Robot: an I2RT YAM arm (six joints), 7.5 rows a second.
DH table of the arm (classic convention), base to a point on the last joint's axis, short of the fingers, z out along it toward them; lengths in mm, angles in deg. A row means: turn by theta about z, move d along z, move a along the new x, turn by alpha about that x. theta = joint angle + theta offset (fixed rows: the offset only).
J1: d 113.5; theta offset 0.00; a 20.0; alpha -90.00
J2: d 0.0; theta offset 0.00; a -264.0; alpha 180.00
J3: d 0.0; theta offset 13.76; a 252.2; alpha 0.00
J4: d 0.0; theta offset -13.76; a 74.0; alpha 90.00
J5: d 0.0; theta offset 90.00; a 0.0; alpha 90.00
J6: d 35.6; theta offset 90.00; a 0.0; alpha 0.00
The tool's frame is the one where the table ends.
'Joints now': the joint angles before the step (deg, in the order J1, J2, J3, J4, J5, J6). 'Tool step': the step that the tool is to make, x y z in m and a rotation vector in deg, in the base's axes. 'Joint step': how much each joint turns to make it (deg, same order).
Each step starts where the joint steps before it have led.
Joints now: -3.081, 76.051, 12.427, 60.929, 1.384, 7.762
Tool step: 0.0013, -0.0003, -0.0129, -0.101, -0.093, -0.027
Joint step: -0.062, 5.673, -1.225, 6.998, -0.031, -0.097
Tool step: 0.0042, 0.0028, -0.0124, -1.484, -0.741, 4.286
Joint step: 0.116, 7.316, -0.397, 8.513, -4.112, -1.600
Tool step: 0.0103, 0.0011, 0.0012, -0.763, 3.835, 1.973
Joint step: 0.126, -1.271, 2.997, -8.128, -1.780, -1.080
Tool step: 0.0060, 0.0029, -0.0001, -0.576, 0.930, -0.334
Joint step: 0.920, 0.723, 1.437, -1.651, 1.313, -0.479
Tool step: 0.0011, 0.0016, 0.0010, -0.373, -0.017, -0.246
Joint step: 0.482, -0.137, 0.304, -0.428, 0.766, -0.287
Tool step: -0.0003, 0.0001, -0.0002, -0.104, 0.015, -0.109
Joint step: 0.044, -0.004, -0.079, 0.059, 0.164, -0.086
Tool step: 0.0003, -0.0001, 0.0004, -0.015, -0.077, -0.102
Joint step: -0.008, -0.032, 0.082, -0.037, 0.095, -0.002
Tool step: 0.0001, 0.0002, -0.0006, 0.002, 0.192, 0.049
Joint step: 0.046, 0.121, 0.010, -0.081, -0.003, -0.003
